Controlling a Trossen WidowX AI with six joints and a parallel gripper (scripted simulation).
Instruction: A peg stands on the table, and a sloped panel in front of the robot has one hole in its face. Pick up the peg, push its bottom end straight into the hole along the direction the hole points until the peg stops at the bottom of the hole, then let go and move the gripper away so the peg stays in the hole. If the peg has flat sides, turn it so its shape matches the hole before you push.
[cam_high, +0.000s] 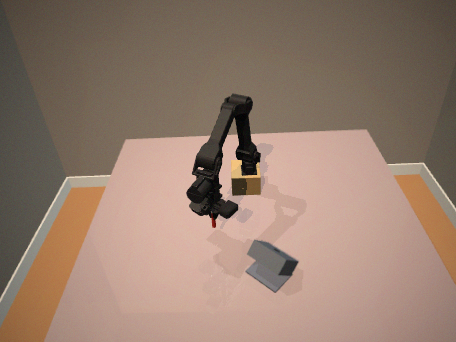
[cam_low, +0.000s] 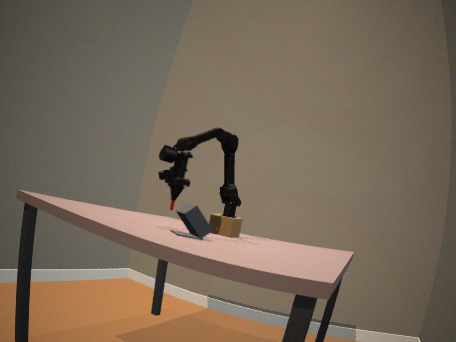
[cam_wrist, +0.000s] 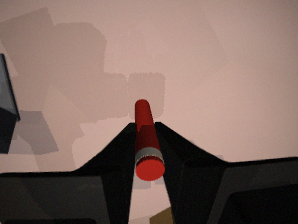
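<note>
My gripper tip is now 150 mm short of the sloped panel, 190 mm to the right of it and 60 mm above it. From my gripper tip the other things lie so: flat foot plate: 160 mm ahead, 180 mm to the left, 120 mm below; red peg: 20 mm above.
</note>
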